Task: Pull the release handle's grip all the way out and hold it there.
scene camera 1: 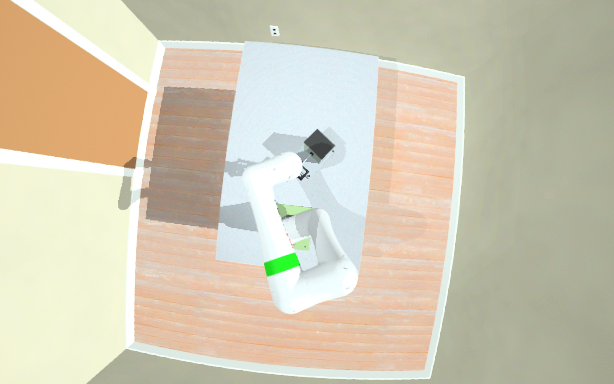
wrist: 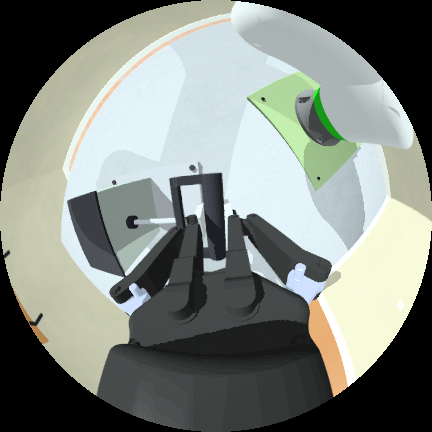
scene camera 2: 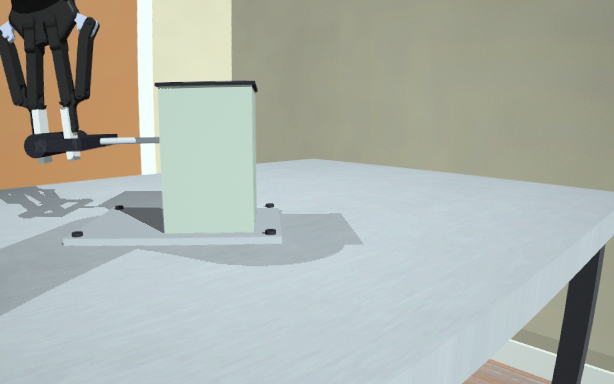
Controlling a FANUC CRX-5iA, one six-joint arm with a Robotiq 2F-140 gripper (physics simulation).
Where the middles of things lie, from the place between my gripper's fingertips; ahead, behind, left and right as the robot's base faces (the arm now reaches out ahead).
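Scene:
Looking at the bolted base plate (scene camera 2: 121, 226), I see that my gripper is 140 mm short of it, 60 mm to the left of it and 80 mm above it.

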